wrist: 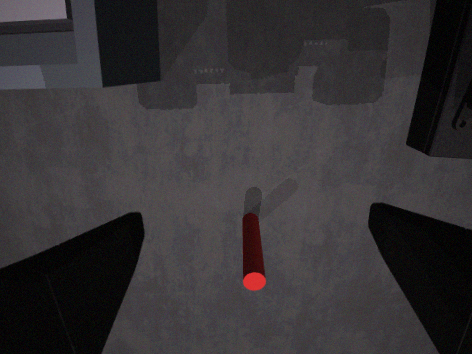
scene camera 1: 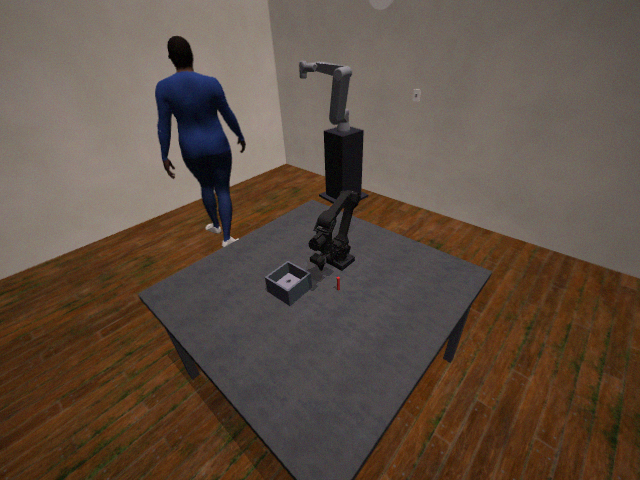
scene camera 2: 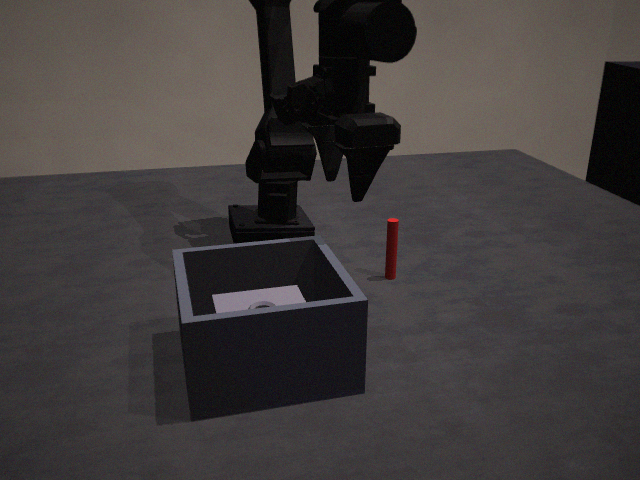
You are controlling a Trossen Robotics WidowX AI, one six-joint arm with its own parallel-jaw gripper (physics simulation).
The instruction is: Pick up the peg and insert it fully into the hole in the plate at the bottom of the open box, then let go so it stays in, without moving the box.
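Where they show: gripper, fingertip midpoint: (wrist: 256, 219) (scene camera 1: 326, 265) (scene camera 2: 343, 190); arm's base, link origin: (scene camera 1: 340, 258) (scene camera 2: 276, 217).
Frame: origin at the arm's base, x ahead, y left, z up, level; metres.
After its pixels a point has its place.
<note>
The red peg (scene camera 1: 338, 283) {x 0.149, y 0.152, z 0.013 m} (scene camera 2: 391, 249) {x 0.153, y 0.145, z 0.009 m} (wrist: 253, 250) {x 0.147, y 0.140, z 0.023 m} stands upright on the table, apart from the box. The open grey box (scene camera 1: 293, 295) {x 0.364, y 0.073, z 0.014 m} (scene camera 2: 273, 356) {x 0.411, y -0.005, z 0.020 m} (wrist: 129, 42) {x 0.241, y 0.026, z 0.027 m} stands to the left of the peg in both scene views; its corner shows at the top left of the wrist view. The pale plate (scene camera 1: 283, 279) {x 0.342, y -0.046, z 0.021 m} (scene camera 2: 232, 301) {x 0.312, y -0.046, z 0.024 m} (wrist: 31, 10) {x 0.299, y 0.019, z 0.024 m} lies at its bottom, with a round hole that is partly hidden by the front wall in scene camera 2. My gripper (scene camera 2: 344, 190) {x 0.163, y 0.081, z 0.092 m} (wrist: 256, 219) {x 0.163, y 0.081, z 0.092 m} is open and empty, above table height. In the wrist view the peg shows between the fingertips, which stand higher than the peg's top.
The arm's base (scene camera 1: 341, 260) {x 0.015, y 0.025, z 0.008 m} (scene camera 2: 271, 227) {x 0.046, y -0.008, z 0.002 m} (wrist: 450, 110) {x 0.037, y 0.021, z 0.000 m} stands on the grey table (scene camera 1: 351, 361) {x 0.372, y 0.480, z -0.034 m} (scene camera 2: 491, 361) {x 0.350, y 0.215, z -0.034 m} behind the box and peg. A second arm (scene camera 1: 339, 95) on a black pedestal (scene camera 1: 343, 162) and a person in blue (scene camera 1: 199, 116) are beyond the table.
</note>
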